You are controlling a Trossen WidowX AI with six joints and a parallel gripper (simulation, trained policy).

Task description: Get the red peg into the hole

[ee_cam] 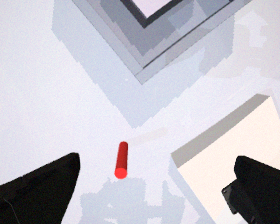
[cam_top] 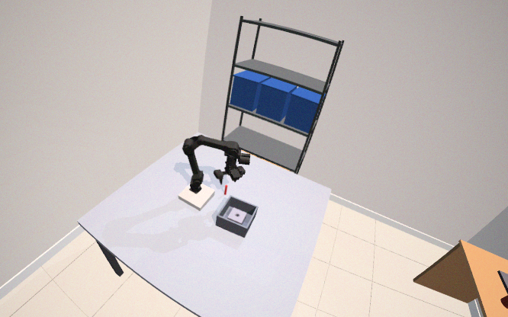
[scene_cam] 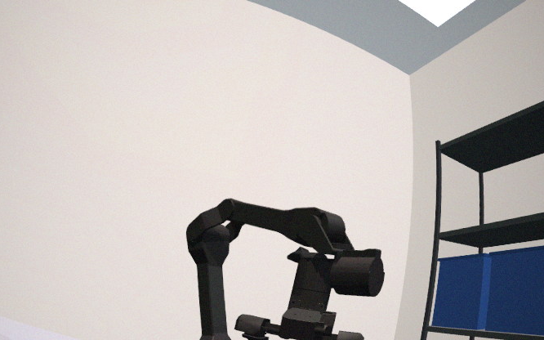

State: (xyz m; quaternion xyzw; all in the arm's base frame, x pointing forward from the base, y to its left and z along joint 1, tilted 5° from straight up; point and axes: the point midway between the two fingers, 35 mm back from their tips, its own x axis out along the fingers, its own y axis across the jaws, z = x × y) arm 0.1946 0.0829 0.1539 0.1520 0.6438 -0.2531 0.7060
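My gripper tip is 40 mm past the red peg, 60 mm to the right of it and 130 mm above it. Also, from my gripper tip: pale plate: 140 mm ahead, 100 mm to the right, 120 mm below; grey box: 140 mm ahead, 100 mm to the right, 140 mm below.
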